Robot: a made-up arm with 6 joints. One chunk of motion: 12 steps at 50 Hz.
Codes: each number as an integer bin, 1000 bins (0 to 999) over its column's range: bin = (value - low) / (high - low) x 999, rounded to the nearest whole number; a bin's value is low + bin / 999 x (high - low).
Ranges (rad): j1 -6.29..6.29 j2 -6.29..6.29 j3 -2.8..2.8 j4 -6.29..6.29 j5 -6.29..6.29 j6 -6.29..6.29
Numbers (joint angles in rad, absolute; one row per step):
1: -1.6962 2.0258 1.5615 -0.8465 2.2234 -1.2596
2: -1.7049 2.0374 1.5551 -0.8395 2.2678 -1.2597
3: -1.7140 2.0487 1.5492 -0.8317 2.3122 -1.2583
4: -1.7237 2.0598 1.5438 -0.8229 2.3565 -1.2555
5: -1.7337 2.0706 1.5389 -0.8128 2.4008 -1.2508
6: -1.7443 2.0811 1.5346 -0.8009 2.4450 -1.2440
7: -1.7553 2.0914 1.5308 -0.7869 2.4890 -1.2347
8: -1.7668 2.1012 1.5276 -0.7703 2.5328 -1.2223
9: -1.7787 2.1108 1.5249 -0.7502 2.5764 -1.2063
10: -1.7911 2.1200 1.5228 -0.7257 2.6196 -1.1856
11: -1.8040 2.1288 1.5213 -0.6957 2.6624 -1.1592
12: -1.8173 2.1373 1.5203 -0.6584 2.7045 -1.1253
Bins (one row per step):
1: 365 660 778 432 676 399
2: 364 661 777 433 680 399
3: 363 662 776 433 683 400
4: 363 663 775 434 687 400
5: 362 664 774 435 690 400
6: 361 665 773 436 694 401
7: 360 666 773 437 697 401
8: 359 666 772 438 701 402
9: 358 667 772 440 704 404
10: 357 668 771 442 708 405
11: 356 669 771 444 711 407
12: 355 669 771 447 714 410

